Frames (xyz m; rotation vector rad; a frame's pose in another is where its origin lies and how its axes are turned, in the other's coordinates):
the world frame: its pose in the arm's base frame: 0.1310 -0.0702 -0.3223 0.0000 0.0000 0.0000
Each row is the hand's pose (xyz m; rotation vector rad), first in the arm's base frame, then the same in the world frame.
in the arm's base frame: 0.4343 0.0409 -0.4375 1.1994 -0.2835 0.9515
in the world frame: 0.3033 0.1111 -0.1152 1.1994 -0.2835 0.9515
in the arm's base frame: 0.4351 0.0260 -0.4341 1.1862 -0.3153 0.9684
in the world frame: 0.3041 0.0962 -0.1118 1.1862 -0.3153 0.9684
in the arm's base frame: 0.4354 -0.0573 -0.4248 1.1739 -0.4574 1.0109
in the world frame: 0.3044 0.0129 -0.1025 1.1739 -0.4574 1.0109
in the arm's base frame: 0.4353 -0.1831 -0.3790 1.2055 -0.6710 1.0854
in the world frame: 0.3043 -0.1129 -0.0567 1.2055 -0.6710 1.0854
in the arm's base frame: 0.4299 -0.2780 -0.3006 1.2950 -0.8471 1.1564
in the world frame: 0.2989 -0.2078 0.0217 1.2950 -0.8471 1.1564
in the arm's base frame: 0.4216 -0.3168 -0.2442 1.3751 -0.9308 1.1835
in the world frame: 0.2906 -0.2466 0.0781 1.3751 -0.9308 1.1835
